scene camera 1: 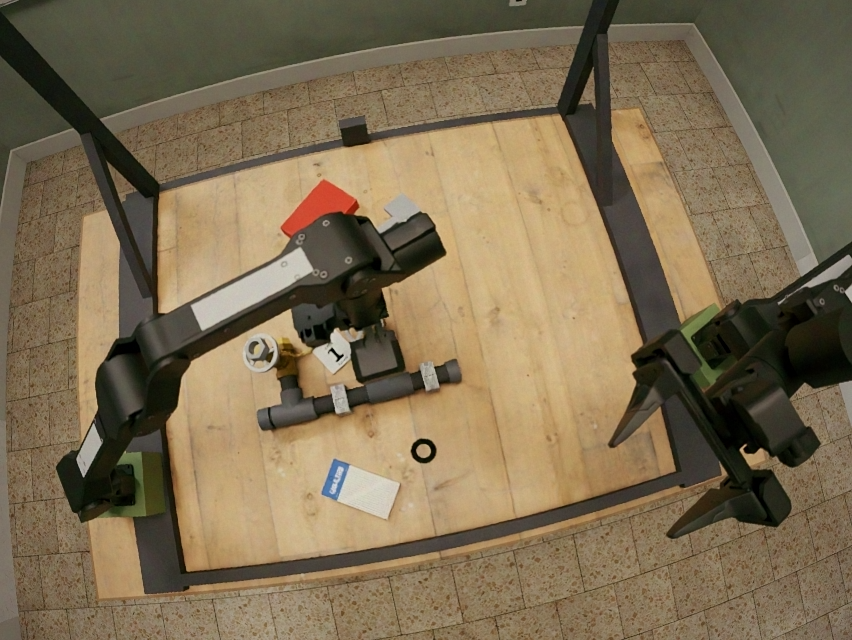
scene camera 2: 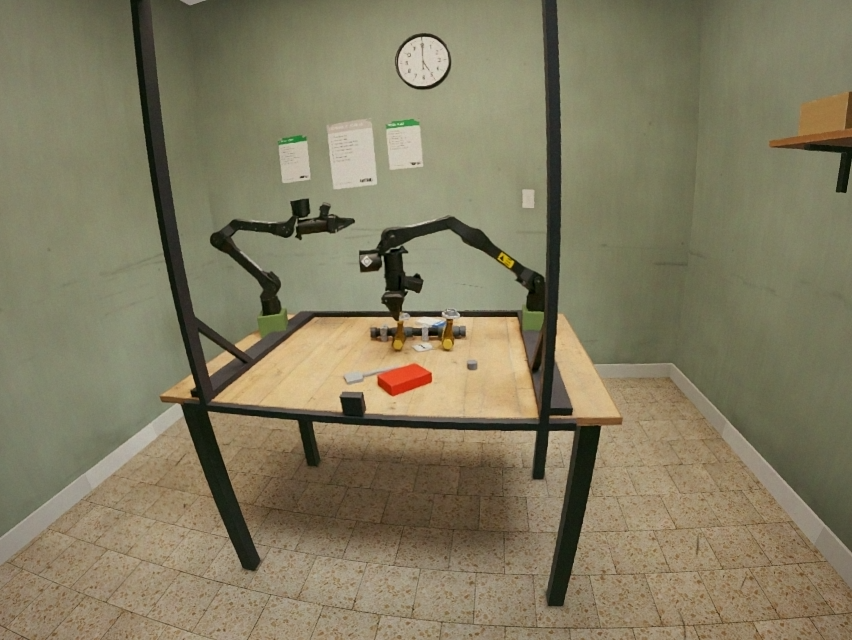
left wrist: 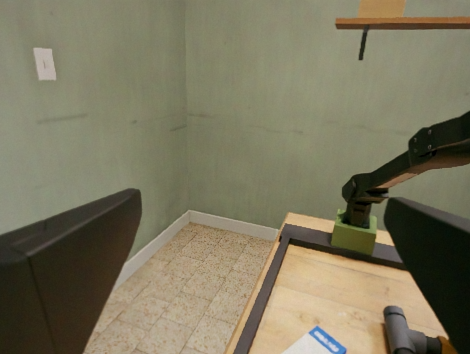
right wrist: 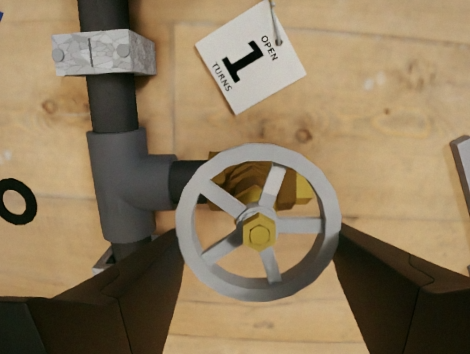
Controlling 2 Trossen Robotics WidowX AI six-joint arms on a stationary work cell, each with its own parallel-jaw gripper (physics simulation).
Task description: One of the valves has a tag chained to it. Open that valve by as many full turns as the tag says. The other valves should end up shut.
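Places are measured from the left arm's base along level axes (x up, y back, z right), in centimetres.
Pixels of known places: left gripper, fingertip midpoint: point(scene camera 1: 640, 492) point(scene camera 2: 354, 220) point(left wrist: 264, 204); right gripper, fingertip midpoint: point(scene camera 1: 370, 325) point(scene camera 2: 398, 318) point(right wrist: 256, 236); left arm's base at its link origin: point(scene camera 1: 713, 343) point(scene camera 2: 271, 312); right arm's base at its link origin: point(scene camera 1: 117, 485) point(scene camera 2: 537, 308) point(left wrist: 356, 220).
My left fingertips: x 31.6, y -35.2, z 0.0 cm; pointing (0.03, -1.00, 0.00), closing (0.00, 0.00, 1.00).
Note:
For each thing: its top centre in the pictures, then the offset to it from my left fingertips. "spot": a spot on its surface instead.
- number tag at a spot on its surface: point(right wrist: 250, 60) point(scene camera 1: 334, 351) point(scene camera 2: 422, 347) spot: dx -39.2, dy -16.4, dz +34.0 cm
- grey hex nut at its top centre: point(scene camera 1: 254, 347) point(scene camera 2: 451, 308) dx -26.6, dy -25.3, dz +37.2 cm
- valve's handwheel at its top centre: point(right wrist: 259, 235) point(scene camera 1: 363, 324) dx -28.0, dy -10.4, dz +32.0 cm
- red block at its top centre: point(scene camera 1: 318, 212) point(scene camera 2: 404, 373) dx -36.7, dy -6.7, dz +56.4 cm
- grey flat-bladed tool at its top centre: point(scene camera 1: 377, 228) point(scene camera 2: 373, 372) dx -38.6, dy +0.9, dz +48.8 cm
- blue-and-white packet at its top centre: point(scene camera 1: 359, 489) point(scene camera 2: 431, 321) dx -38.2, dy -24.3, dz +13.0 cm
- black ring at its top centre: point(right wrist: 13, 202) point(scene camera 1: 423, 450) dx -39.5, dy -12.7, dz +12.9 cm
- small grey cylinder at its top centre: point(scene camera 2: 472, 361) dx -37.7, dy -26.5, dz +53.1 cm
A dark grey pipe point(scene camera 1: 389, 388) point(scene camera 2: 416, 332) point(right wrist: 111, 105) carries two brass valves with white handwheels. The number tag point(scene camera 1: 331, 354) point(scene camera 2: 422, 347) point(right wrist: 250, 60) reads "OPEN 1 TURNS"; its chain runs to the valve at the left in scene camera 1. That valve's handwheel point(scene camera 1: 245, 355) point(scene camera 2: 451, 314) has a grey hex nut point(scene camera 1: 258, 348) on it. My right gripper point(scene camera 2: 397, 314) point(right wrist: 256, 236) is shut on the other valve's handwheel point(right wrist: 260, 151), fingertips at opposite sides of its rim. The arm hides this wheel in scene camera 1. My left gripper point(scene camera 1: 640, 490) point(scene camera 2: 352, 220) point(left wrist: 264, 204) is open and empty, high at the table's side.
A red block point(scene camera 1: 323, 199) point(scene camera 2: 404, 378) and a grey flat-bladed tool point(scene camera 1: 401, 205) point(scene camera 2: 354, 376) lie beyond the valves in scene camera 1. A blue-and-white packet point(scene camera 1: 365, 490) point(left wrist: 327, 342) and black ring point(scene camera 1: 413, 451) point(right wrist: 31, 202) lie on the pipe's other side. A small grey cylinder point(scene camera 2: 471, 365) is near the block.

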